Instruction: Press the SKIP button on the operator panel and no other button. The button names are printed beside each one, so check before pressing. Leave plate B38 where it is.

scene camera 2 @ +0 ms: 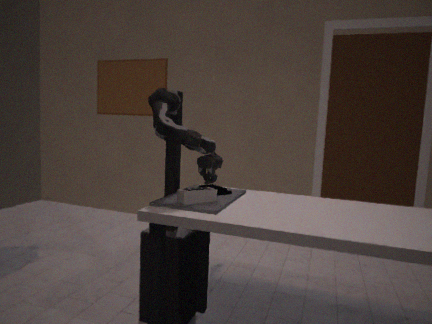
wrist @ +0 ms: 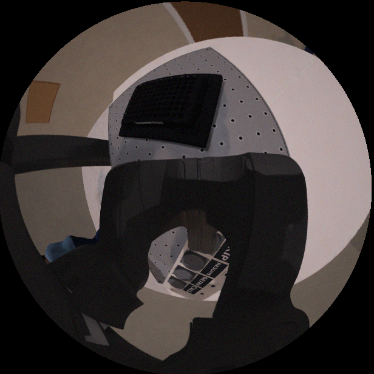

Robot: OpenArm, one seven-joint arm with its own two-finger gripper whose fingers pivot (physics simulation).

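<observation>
The operator panel (scene camera 2: 197,195) is a pale box on the grey perforated board. In the wrist view, through the gap in the gripper body, part of the panel shows the labels RESUME (wrist: 216,269), RETRY and CALL. Round grey buttons lie beside them. The cut-off end of another label (wrist: 225,253), reading "IP", is beside the fingers, which cover the spot next to it. My gripper (scene camera 2: 210,181) (wrist: 205,206) is shut and empty, pointing down above the panel; contact cannot be told. A black plate with a grid of wells (wrist: 167,102) (scene camera 2: 224,190) lies on the board; no name is readable on it.
The grey perforated board (scene camera 2: 222,202) (wrist: 240,107) lies on the white table (scene camera 2: 310,215) (wrist: 330,150) at its left end. The arm's dark post (scene camera 2: 172,167) stands behind the board. A blue object (wrist: 62,248) shows at the lower left of the wrist view.
</observation>
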